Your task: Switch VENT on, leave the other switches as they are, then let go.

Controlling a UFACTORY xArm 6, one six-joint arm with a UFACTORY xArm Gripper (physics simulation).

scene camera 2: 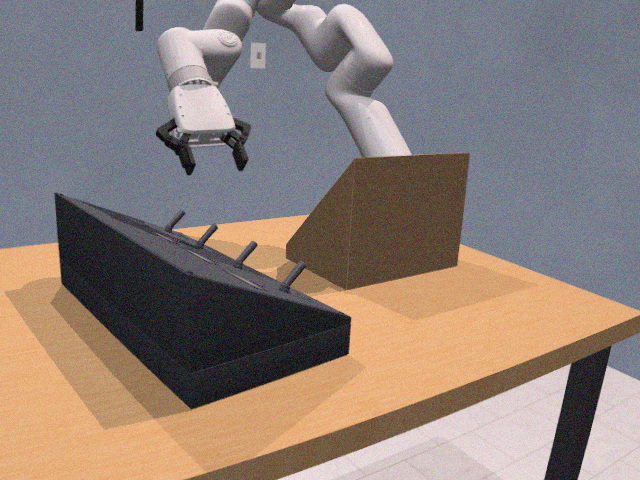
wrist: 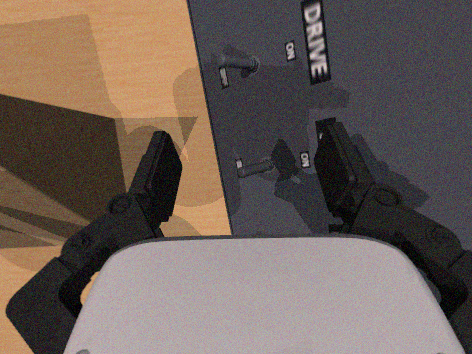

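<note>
A dark sloped switch panel stands on the table. The VENT lever leans toward its off side, away from the ON mark; its name label is hidden in the wrist view. The DRIVE lever, beside the DRIVE label, also leans away from ON. My gripper is open and empty, above the panel. In the wrist view the VENT lever lies between the fingers in outline, well below them.
Two more levers, the nearest and the farthest, stand in the same row in the scene view. A brown wedge-shaped box stands on the table, on the levers' side of the panel.
</note>
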